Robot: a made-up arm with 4 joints. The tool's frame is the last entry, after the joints. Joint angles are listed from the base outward.
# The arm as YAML. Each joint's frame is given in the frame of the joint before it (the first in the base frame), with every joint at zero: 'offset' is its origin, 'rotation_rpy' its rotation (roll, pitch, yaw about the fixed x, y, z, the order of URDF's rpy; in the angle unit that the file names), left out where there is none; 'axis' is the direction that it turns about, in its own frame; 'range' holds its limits. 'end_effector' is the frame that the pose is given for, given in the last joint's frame.
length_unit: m
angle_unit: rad
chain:
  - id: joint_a
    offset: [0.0, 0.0, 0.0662]
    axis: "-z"
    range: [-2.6, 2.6]
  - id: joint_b
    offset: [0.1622, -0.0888, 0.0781]
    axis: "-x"
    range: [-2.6, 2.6]
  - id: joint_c
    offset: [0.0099, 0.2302, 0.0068]
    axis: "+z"
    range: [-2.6, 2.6]
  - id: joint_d
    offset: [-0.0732, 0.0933, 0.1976]
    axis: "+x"
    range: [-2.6, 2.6]
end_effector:
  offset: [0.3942, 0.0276, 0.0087]
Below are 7 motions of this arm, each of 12 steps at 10 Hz.
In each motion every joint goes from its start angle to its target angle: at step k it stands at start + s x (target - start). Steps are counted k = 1, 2, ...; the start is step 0. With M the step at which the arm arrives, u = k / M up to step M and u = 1 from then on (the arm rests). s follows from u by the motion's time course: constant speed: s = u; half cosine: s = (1 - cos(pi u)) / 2; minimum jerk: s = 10 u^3 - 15 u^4 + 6 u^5.
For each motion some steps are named. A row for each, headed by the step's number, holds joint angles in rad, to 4 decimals.
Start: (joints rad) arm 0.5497 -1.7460 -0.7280 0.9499
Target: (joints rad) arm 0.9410 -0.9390 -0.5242 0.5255
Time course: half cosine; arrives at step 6
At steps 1, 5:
1: 0.5759 -1.6919 -0.7143 0.9215
5: 0.9148 -0.9931 -0.5379 0.5539

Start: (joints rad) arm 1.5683 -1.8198 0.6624 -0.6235
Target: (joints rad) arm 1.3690 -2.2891 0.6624 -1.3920
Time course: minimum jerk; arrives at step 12
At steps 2, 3, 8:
2: 1.5612 -1.8365 0.6624 -0.6508
3: 1.5477 -1.8684 0.6624 -0.7031
8: 1.4108 -2.1906 0.6624 -1.2307

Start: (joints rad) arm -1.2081 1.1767 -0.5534 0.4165
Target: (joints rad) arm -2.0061 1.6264 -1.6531 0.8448
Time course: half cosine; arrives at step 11
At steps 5, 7, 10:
5: -1.5503 1.3696 -1.0250 0.6002
7: -1.7729 1.4950 -1.3317 0.7196
10: -1.9899 1.6173 -1.6308 0.8361

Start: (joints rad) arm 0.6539 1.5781 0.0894 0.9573
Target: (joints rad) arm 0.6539 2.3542 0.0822 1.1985
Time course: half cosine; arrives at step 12
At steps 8, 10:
8: 0.6539 2.1602 0.0840 1.1382
10: 0.6539 2.3022 0.0827 1.1823

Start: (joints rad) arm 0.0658 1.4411 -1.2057 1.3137
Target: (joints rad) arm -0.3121 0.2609 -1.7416 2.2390
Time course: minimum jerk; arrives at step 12
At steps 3, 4, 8, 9, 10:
3: 0.0267 1.3189 -1.2612 1.4095
4: -0.0135 1.1934 -1.3182 1.5079
8: -0.2328 0.5086 -1.6291 2.0448
9: -0.2730 0.3831 -1.6861 2.1432
10: -0.2987 0.3028 -1.7226 2.2062

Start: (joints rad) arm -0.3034 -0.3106 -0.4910 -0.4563
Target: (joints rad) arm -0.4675 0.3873 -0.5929 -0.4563
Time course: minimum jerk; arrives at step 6
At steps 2, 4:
2: -0.3378 -0.1641 -0.5124 -0.4563
4: -0.4331 0.2408 -0.5715 -0.4563

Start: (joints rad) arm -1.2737 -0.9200 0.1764 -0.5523
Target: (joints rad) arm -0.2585 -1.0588 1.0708 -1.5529
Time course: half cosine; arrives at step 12
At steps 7, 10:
7: -0.6347 -1.0074 0.7393 -1.1821
10: -0.3265 -1.0495 1.0109 -1.4859

